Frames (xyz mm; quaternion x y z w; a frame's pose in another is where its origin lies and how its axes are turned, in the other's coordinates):
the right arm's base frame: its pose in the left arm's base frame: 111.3 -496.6 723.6 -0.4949 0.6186 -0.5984 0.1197
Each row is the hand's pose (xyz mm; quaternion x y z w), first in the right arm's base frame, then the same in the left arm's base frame.
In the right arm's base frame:
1: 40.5 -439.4 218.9 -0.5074 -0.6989 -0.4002 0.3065
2: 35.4 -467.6 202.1 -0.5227 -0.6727 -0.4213 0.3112
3: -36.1 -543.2 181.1 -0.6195 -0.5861 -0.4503 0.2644
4: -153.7 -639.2 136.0 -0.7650 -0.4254 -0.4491 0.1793
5: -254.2 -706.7 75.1 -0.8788 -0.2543 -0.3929 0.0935
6: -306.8 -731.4 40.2 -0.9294 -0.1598 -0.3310 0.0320
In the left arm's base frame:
1: 460.0 -572.8 1063.1 0.8782 -0.2115 -0.4284 0.0216
2: 463.2 -552.7 1089.3 0.8797 -0.2163 -0.4196 0.0574
3: 517.5 -470.0 1127.9 0.8343 -0.2413 -0.4612 0.1818
4: 585.8 -333.4 1169.6 0.7127 -0.2955 -0.5227 0.3627
5: 620.8 -205.7 1198.4 0.5467 -0.3588 -0.5665 0.5015
6: 631.8 -139.1 1205.2 0.4275 -0.3930 -0.5953 0.5554

